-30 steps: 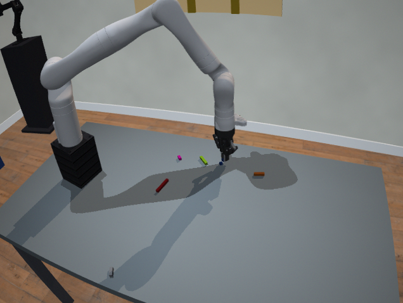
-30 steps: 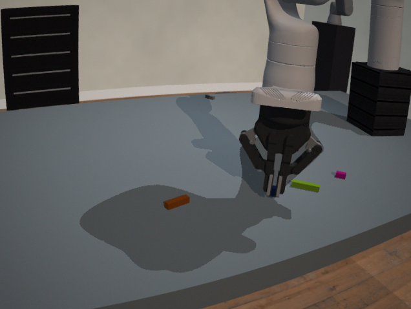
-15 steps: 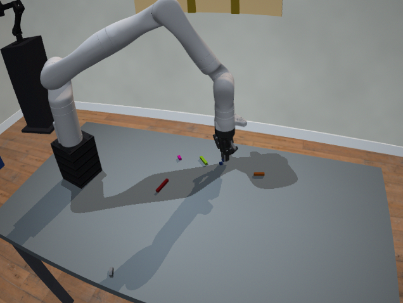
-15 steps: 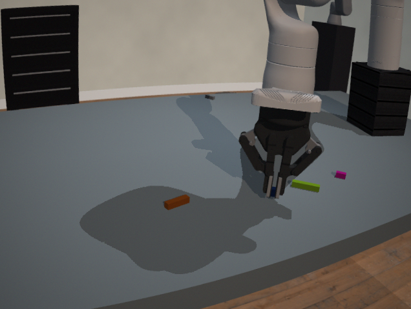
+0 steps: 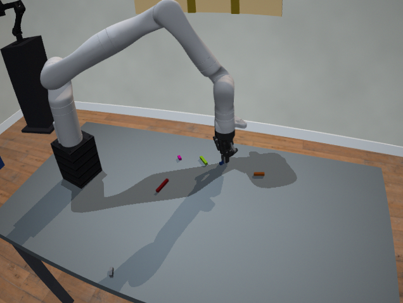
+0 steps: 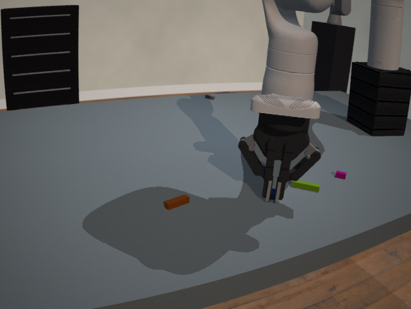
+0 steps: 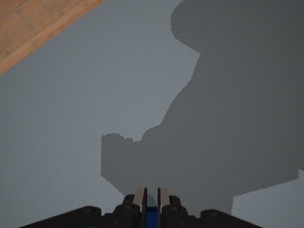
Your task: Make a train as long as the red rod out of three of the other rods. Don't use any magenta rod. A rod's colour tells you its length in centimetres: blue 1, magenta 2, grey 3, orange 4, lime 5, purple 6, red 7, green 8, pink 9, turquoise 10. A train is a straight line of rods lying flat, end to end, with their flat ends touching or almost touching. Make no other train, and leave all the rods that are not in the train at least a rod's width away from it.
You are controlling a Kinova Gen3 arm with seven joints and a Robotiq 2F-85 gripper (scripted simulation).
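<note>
The lime rod lies 90 mm behind my hand and 20 mm below it. Round my hand: magenta rod (190 mm behind, 20 mm below); red rod (210 mm behind, 170 mm to the right, 20 mm below); orange rod (140 mm ahead, 60 mm to the right, 20 mm below).
</note>
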